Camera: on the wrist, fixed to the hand. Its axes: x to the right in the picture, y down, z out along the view.
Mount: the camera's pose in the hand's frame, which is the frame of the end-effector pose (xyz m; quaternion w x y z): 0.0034 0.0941 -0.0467 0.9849 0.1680 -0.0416 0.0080
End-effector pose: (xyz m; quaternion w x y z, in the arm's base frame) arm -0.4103 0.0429 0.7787 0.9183 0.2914 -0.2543 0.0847
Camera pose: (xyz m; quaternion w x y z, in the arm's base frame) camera -0.4165 0.1467 0.7940 0.8442 0.4427 -0.2768 0.1214
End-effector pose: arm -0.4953 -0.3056 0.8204 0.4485 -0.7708 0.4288 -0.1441
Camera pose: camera -0.5717 -0.3564 0.7691 0.5902 -0.6864 0.3856 -0.1783
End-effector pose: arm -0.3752 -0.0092 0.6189 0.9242 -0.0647 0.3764 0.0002
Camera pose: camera -0.4099 0.0784 0.5722 0.9367 0.0946 0.3328 -0.0530
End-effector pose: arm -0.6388 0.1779 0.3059 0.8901 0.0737 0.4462 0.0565
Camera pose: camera -0.6775 0.2747 0.2927 0.8824 0.2280 0.4113 -0.0153
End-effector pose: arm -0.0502 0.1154 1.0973 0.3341 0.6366 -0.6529 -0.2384
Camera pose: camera -0.0788 0.1245 1.1980 0.1968 0.6680 -0.7021 -0.1489
